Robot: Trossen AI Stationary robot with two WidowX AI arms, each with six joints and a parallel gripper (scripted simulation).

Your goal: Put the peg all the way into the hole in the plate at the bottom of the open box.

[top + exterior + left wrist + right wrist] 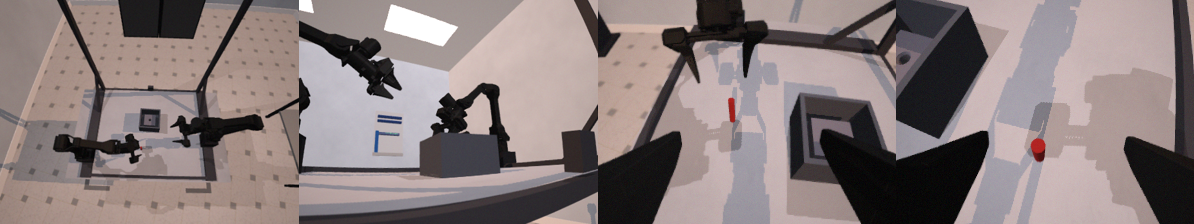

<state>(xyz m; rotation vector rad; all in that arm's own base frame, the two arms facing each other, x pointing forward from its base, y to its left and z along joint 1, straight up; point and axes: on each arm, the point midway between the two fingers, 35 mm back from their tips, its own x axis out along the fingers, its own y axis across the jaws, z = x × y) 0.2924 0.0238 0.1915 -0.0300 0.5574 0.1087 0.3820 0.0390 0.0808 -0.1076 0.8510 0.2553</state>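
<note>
Right now the red peg is 2 cm behind my right hand, 3 cm to the left of it and 12 cm below it. Round my right hand: box (23 cm behind, 12 cm to the left, 13 cm below); grey plate (23 cm behind, 12 cm to the left, 12 cm below).
</note>
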